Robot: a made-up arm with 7 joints. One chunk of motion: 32 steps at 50 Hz.
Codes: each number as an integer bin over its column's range. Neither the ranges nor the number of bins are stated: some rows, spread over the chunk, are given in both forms.
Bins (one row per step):
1: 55 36 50 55 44 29
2: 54 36 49 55 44 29
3: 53 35 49 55 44 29
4: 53 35 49 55 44 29
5: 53 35 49 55 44 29
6: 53 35 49 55 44 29
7: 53 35 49 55 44 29
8: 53 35 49 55 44 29
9: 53 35 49 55 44 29
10: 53 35 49 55 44 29
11: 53 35 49 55 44 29
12: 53 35 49 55 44 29
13: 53 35 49 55 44 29
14: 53 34 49 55 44 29
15: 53 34 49 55 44 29
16: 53 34 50 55 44 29
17: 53 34 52 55 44 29
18: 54 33 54 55 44 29
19: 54 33 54 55 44 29
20: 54 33 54 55 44 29
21: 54 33 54 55 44 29
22: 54 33 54 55 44 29
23: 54 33 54 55 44 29
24: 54 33 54 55 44 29
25: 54 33 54 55 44 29
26: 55 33 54 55 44 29
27: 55 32 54 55 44 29
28: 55 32 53 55 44 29
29: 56 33 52 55 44 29
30: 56 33 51 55 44 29
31: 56 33 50 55 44 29
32: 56 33 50 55 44 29
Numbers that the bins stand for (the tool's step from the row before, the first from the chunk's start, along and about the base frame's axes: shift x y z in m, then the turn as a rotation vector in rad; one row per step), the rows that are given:
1: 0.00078 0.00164 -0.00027 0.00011 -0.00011 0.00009
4: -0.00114 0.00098 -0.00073 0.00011 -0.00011 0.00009
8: -0.00114 0.00098 -0.00073 0.00011 -0.00011 0.00009
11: -0.00114 0.00098 -0.00073 0.00011 -0.00011 0.00009
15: -0.00114 0.00032 -0.00073 0.00011 -0.00011 0.00009
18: -0.00018 -0.00033 0.00155 0.00011 -0.00011 0.00009
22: -0.00018 -0.00033 0.00155 0.00011 -0.00011 0.00009
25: -0.00018 -0.00033 0.00155 0.00011 -0.00011 0.00009
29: 0.00174 -0.00033 0.00064 0.00011 -0.00011 0.00009
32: 0.00174 -0.00033 -0.00027 0.00011 -0.00011 0.00009
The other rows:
2: -0.00018 0.00164 -0.00073 0.00011 -0.00011 0.00009
3: -0.00114 0.00098 -0.00073 0.00011 -0.00011 0.00009
5: -0.00114 0.00098 -0.00073 0.00011 -0.00011 0.00009
6: -0.00114 0.00098 -0.00073 0.00011 -0.00011 0.00009
7: -0.00114 0.00098 -0.00073 0.00011 -0.00011 0.00009
9: -0.00114 0.00098 -0.00073 0.00011 -0.00011 0.00009
10: -0.00114 0.00098 -0.00073 0.00011 -0.00011 0.00009
12: -0.00114 0.00098 -0.00073 0.00011 -0.00011 0.00009
13: -0.00114 0.00098 -0.00073 0.00011 -0.00011 0.00009
14: -0.00114 0.00032 -0.00073 0.00011 -0.00011 0.00009
16: -0.00114 0.00032 -0.00027 0.00011 -0.00011 0.00009
17: -0.00114 0.00032 0.00064 0.00011 -0.00011 0.00009
19: -0.00018 -0.00033 0.00155 0.00011 -0.00011 0.00009
20: -0.00018 -0.00033 0.00155 0.00011 -0.00011 0.00009
21: -0.00018 -0.00033 0.00155 0.00011 -0.00011 0.00009
23: -0.00018 -0.00033 0.00155 0.00011 -0.00011 0.00009
24: -0.00018 -0.00033 0.00155 0.00011 -0.00011 0.00009
26: 0.00078 -0.00033 0.00155 0.00011 -0.00011 0.00009
27: 0.00078 -0.00099 0.00155 0.00011 -0.00011 0.00009
28: 0.00078 -0.00099 0.00109 0.00011 -0.00011 0.00009
30: 0.00174 -0.00033 0.00018 0.00011 -0.00011 0.00009
31: 0.00174 -0.00033 -0.00027 0.00011 -0.00011 0.00009

